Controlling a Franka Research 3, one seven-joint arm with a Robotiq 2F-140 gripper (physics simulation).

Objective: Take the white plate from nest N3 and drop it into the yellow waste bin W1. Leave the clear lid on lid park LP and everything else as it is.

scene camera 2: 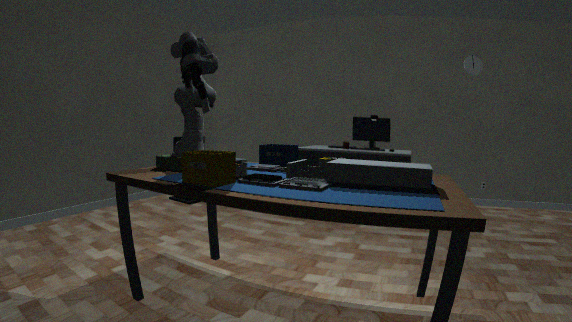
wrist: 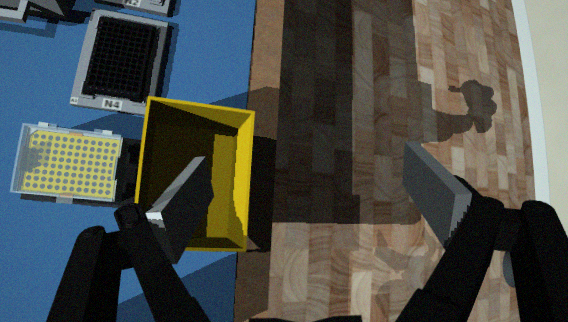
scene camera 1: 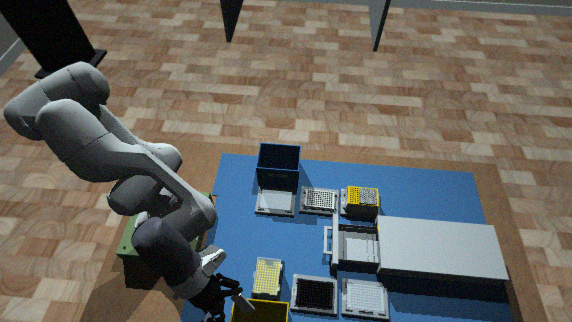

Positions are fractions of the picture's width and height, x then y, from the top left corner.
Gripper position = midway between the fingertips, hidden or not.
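From the wrist view I can give you my gripper (wrist: 0.54, 0.53) and a black plate (wrist: 0.21, 0.19), while the yellow-topped rack is out of frame in that wrist view. Scene camera 1 does show me the rack (scene camera 1: 0.63, 0.62), and there's a grey box (scene camera 1: 0.75, 0.77) too.
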